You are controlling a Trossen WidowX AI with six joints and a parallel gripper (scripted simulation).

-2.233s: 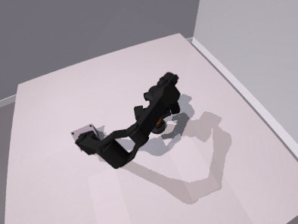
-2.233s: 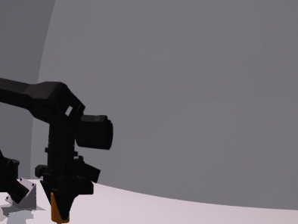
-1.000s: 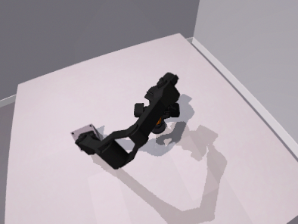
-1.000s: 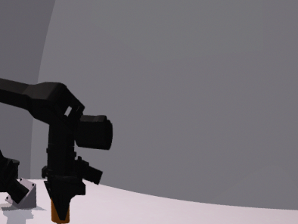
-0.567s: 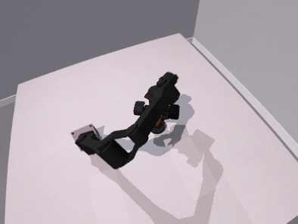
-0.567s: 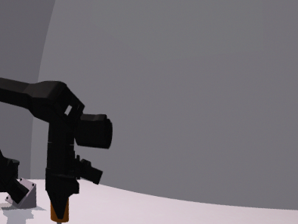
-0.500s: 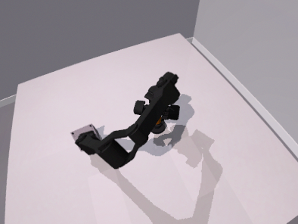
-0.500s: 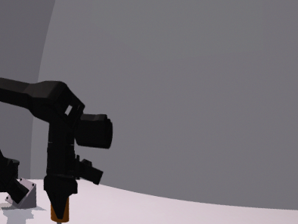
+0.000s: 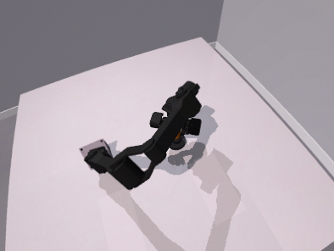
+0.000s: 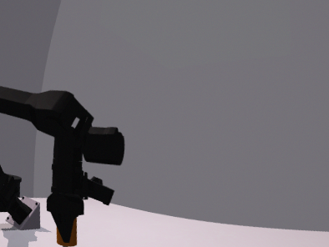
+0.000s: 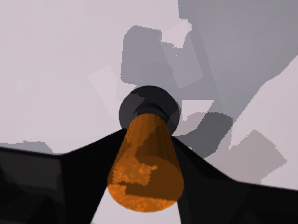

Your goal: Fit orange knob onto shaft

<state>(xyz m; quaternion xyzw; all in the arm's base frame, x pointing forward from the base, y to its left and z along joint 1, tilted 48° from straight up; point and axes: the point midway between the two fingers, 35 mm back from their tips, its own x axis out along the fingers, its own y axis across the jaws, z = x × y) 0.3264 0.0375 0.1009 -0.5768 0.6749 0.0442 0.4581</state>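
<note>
My gripper tip is now 4 cm above the round pedestal. Also, from my gripper tip: orange knob (3 cm above).
</note>
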